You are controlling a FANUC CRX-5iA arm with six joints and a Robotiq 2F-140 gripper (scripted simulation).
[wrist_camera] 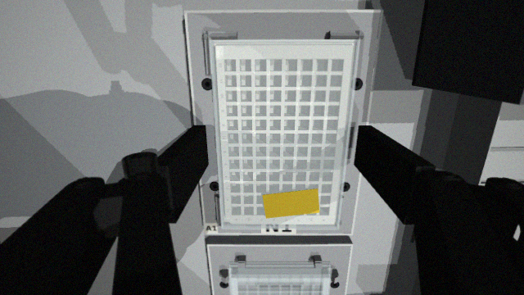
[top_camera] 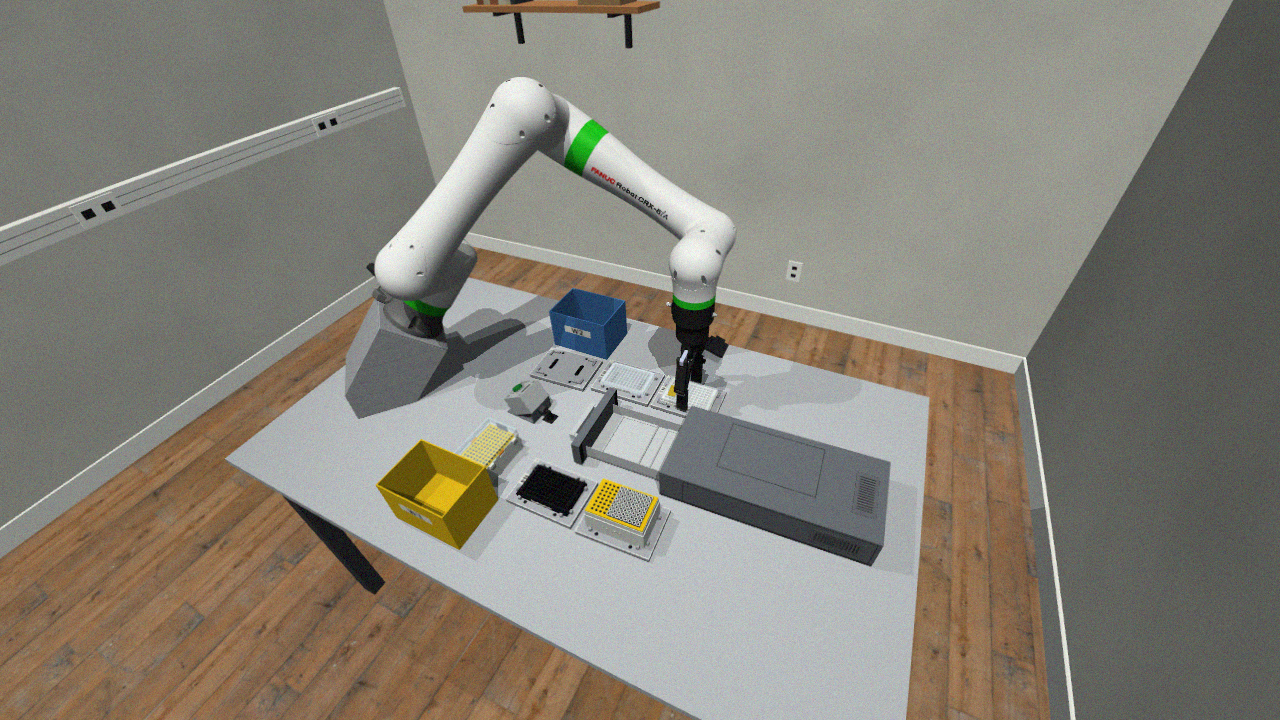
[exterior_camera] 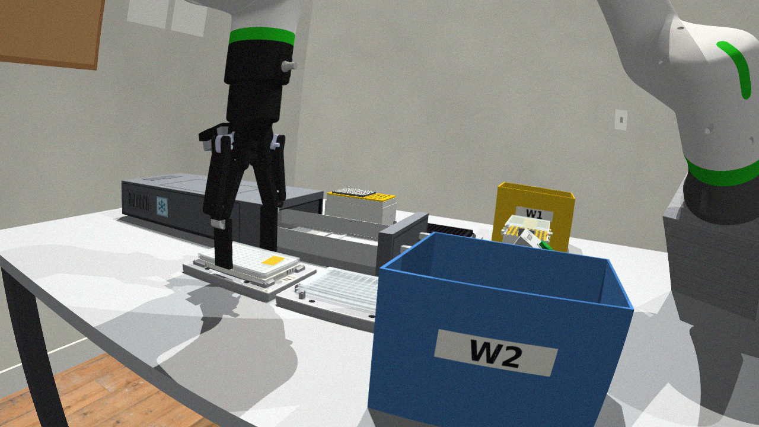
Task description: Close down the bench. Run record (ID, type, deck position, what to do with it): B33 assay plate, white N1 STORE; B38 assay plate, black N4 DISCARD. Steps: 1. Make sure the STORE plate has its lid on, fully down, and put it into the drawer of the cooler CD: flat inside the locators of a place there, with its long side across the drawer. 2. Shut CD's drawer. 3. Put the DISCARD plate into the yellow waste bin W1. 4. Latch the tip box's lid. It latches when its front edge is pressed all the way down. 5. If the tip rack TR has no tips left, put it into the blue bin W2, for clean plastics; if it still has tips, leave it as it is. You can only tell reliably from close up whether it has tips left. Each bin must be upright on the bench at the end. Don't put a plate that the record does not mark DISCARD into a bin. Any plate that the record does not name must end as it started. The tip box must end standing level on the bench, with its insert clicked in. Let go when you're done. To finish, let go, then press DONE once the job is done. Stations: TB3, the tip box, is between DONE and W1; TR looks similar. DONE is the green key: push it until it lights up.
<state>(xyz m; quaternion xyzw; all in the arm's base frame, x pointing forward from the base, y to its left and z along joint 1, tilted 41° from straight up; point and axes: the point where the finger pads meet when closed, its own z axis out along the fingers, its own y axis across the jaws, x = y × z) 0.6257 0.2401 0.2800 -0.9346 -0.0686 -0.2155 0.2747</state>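
Now: the clear plate lid 2 cm below my hand. From my hand the other things lie so: cooler drawer (1 cm ahead, 20 cm to the right, 1 cm below); then white assay plate (3 cm below); then clear plate (17 cm behind, 5 cm to the right, 3 cm below).
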